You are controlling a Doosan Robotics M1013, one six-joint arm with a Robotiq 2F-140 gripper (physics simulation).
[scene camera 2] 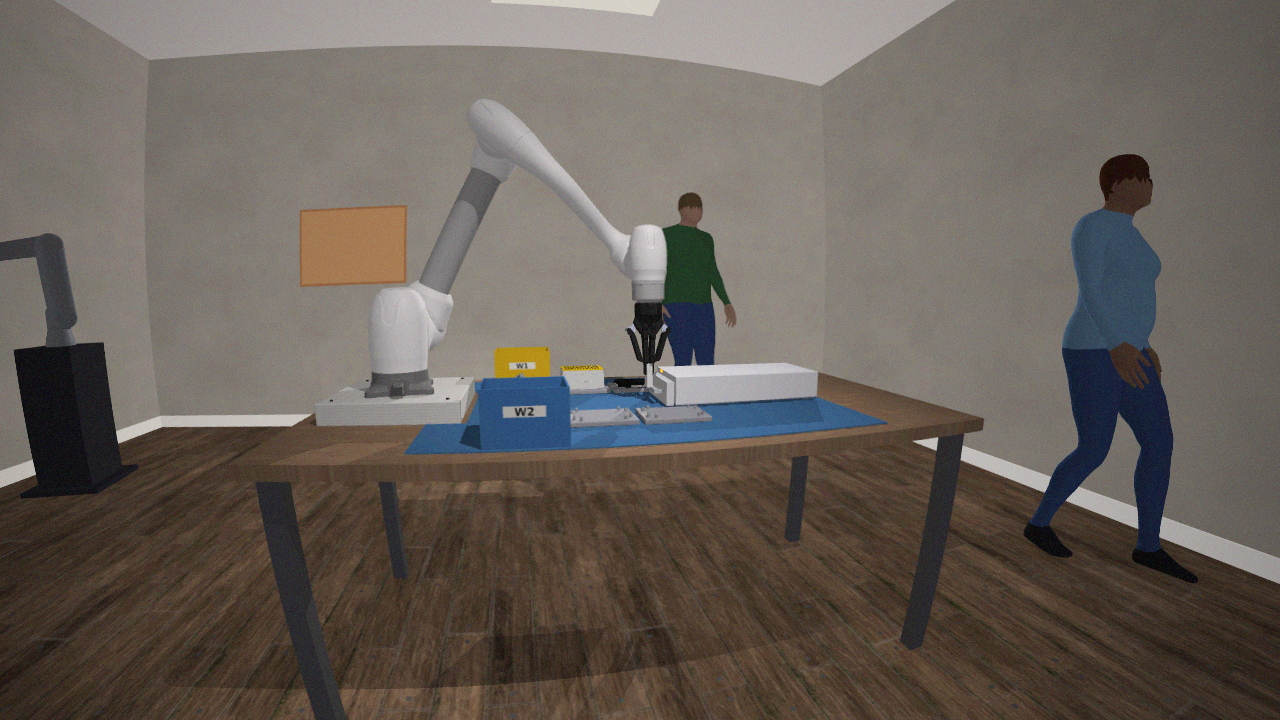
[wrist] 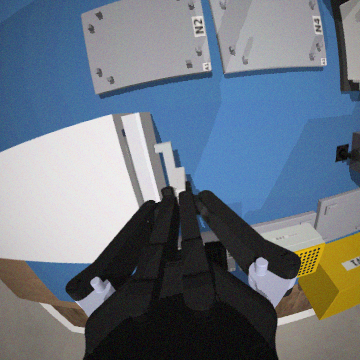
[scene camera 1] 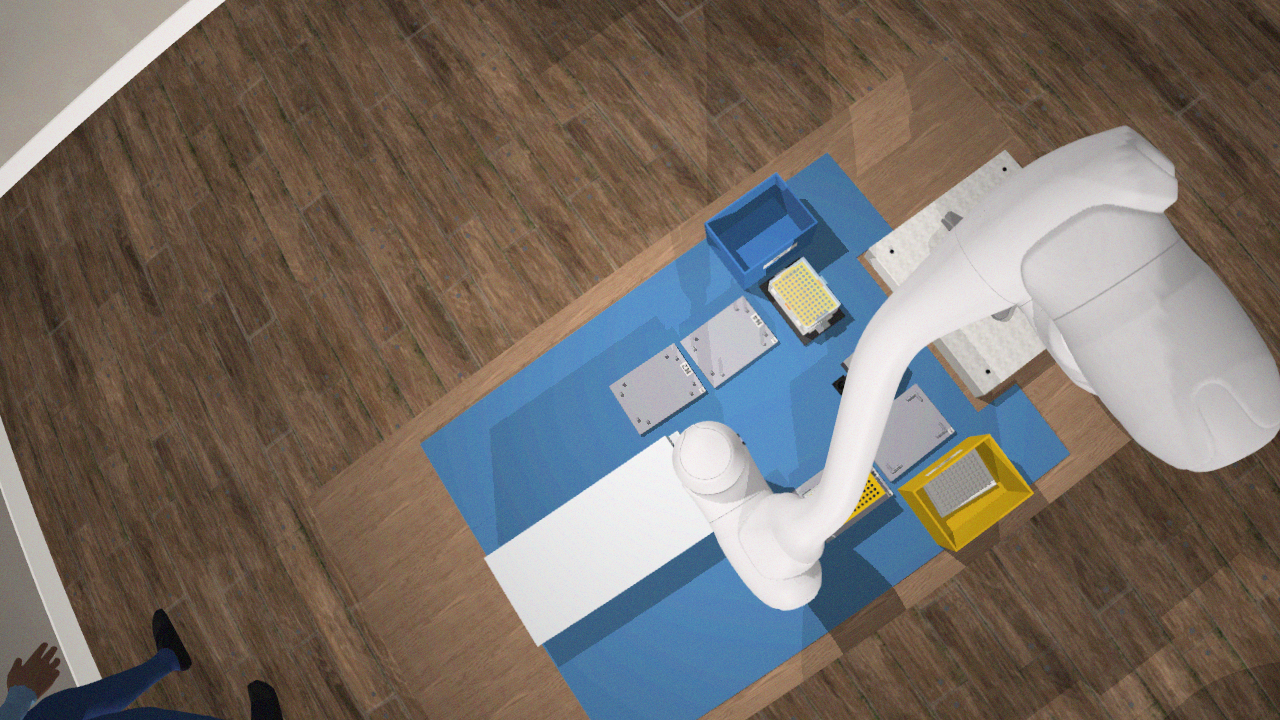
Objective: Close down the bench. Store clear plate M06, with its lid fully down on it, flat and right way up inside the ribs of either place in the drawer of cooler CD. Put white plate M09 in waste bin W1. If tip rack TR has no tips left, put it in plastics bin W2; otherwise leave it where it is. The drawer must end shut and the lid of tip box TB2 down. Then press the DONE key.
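Frame: origin at the arm's base, x right, y up, z back, level; millimetres.
Seen in the pictures: gripper, fingertip midpoint: (scene camera 2: 648,386) (wrist: 179,176); arm's base at its link origin: (scene camera 2: 401,390).
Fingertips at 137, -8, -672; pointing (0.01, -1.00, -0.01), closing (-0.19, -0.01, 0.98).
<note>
Offsets run from my fingertips to a thing's top centre, as dx, dy, dz. "*": to the spot under its first point.
The white cooler CD (scene camera 1: 599,537) (scene camera 2: 738,383) (wrist: 60,190) has its drawer front @(+1, +26, -39) (wrist: 141,157) (scene camera 2: 664,386) close against the body, with a narrow dark line between them. The drawer's inside and plate M06 are hidden. My gripper (wrist: 179,176) (scene camera 2: 648,368) is shut and empty, its tips by the drawer handle @(* +25, +0, -2) (wrist: 170,160); the arm hides it in scene camera 1. A white plate @(-377, -24, +297) (scene camera 1: 962,483) lies in yellow bin W1 @(-383, +77, +281) (scene camera 1: 926,514) (scene camera 2: 521,356) (wrist: 325,295). A white box with a yellow-dotted top @(+95, +35, +362) (scene camera 1: 803,295) stands beside blue bin W2 @(+247, +77, +400) (scene camera 1: 729,255) (scene camera 2: 523,429).
Grey nests N2 @(+190, -21, +24) (scene camera 1: 657,389) (wrist: 147,47) and N4 @(+149, -21, +197) (scene camera 1: 729,342) (wrist: 270,37) lie behind the handle in the wrist view. A white box with a yellow, black-holed top @(-225, +30, +124) (scene camera 1: 866,495) (scene camera 2: 581,376) (wrist: 309,262) stands near W1. A grey control box @(* -74, -18, +299) (wrist: 356,150) shows at the right edge.
</note>
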